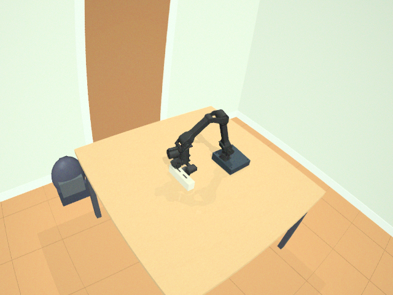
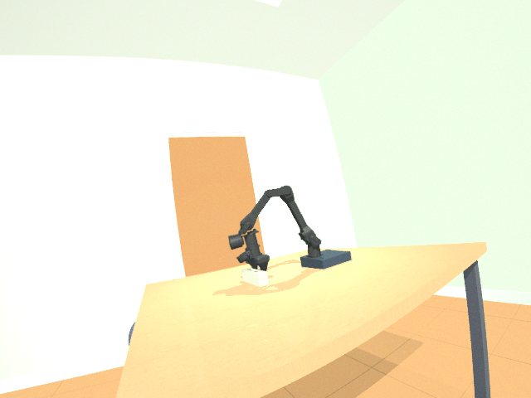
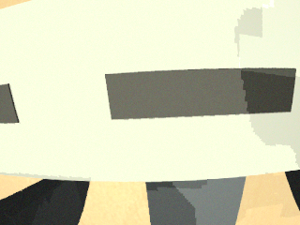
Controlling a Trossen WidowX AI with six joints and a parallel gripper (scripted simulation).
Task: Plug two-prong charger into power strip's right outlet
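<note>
Right now my gripper tip is 2 cm short of the black two-prong charger and 1 cm below it.
</note>
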